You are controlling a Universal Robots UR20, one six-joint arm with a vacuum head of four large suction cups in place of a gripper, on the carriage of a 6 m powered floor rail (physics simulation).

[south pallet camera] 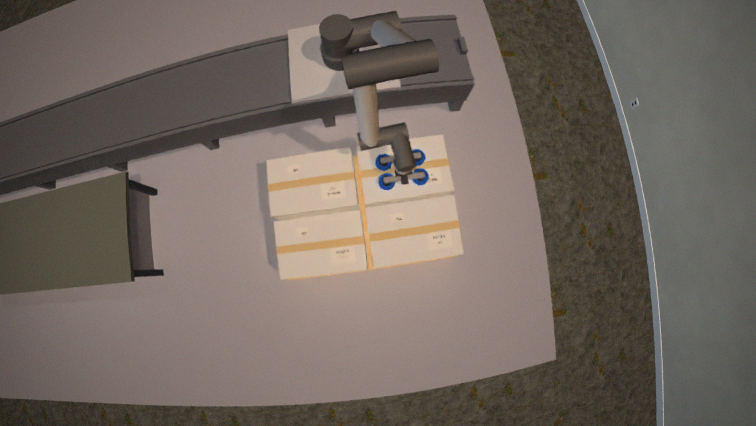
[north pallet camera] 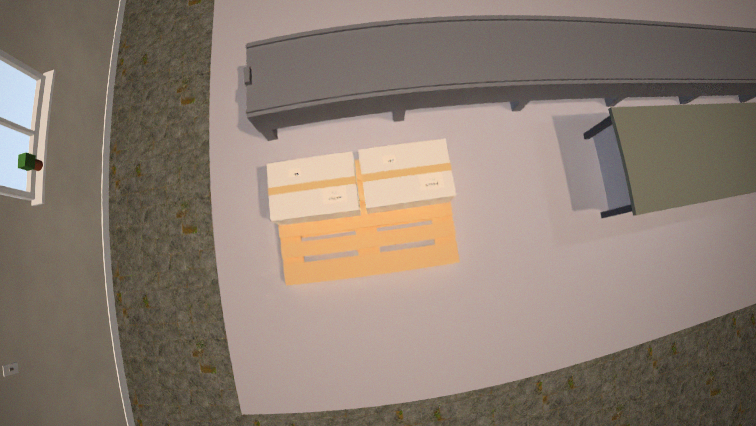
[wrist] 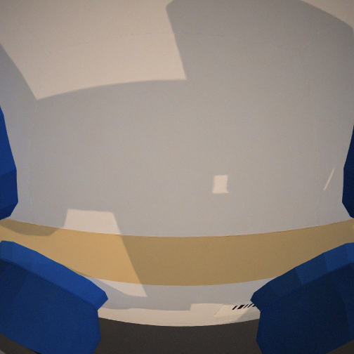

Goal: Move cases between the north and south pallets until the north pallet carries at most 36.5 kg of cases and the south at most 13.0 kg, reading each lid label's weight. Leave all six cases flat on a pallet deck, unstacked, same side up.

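Pixels of known places: arm's base at its link origin: [south pallet camera: 340, 55].
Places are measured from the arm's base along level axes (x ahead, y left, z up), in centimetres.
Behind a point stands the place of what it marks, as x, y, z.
Note:
Two white taped cases, a left one [north pallet camera: 293, 206] {91.4, -578.8, -14.6} and a right one [north pallet camera: 394, 195] {93.3, -516.2, -14.2}, lie flat on the rear half of the north pallet [north pallet camera: 370, 268] {135.2, -537.1, -42.6}. Four lie flat on the south pallet [south pallet camera: 363, 211] {100.0, 0.3, -42.6}: rear left [south pallet camera: 309, 162] {67.6, -28.9, -13.9}, front left [south pallet camera: 301, 264] {130.6, -42.7, -17.3}, front right [south pallet camera: 394, 251] {130.5, 15.9, -12.9} and rear right [south pallet camera: 436, 145] {68.5, 52.5, -12.8} [wrist: 150, 150]. Their lid labels are too small to read; part of a barcode shows in the wrist view. My suction head [south pallet camera: 402, 169] {81.6, 28.0, -15.0} [wrist: 177, 230] is low over the rear right case, its blue cups casting shadows on the lid; it holds no case.
The grey floor rail [north pallet camera: 423, 52] [south pallet camera: 185, 95] runs behind both pallets, with my arm's white carriage [south pallet camera: 304, 79] {14.1, -25.5, 0.0} at its south end. A green-topped table [north pallet camera: 687, 158] {94.4, -283.4, -4.0} [south pallet camera: 63, 238] {91.3, -237.5, -4.0} stands between the pallets.

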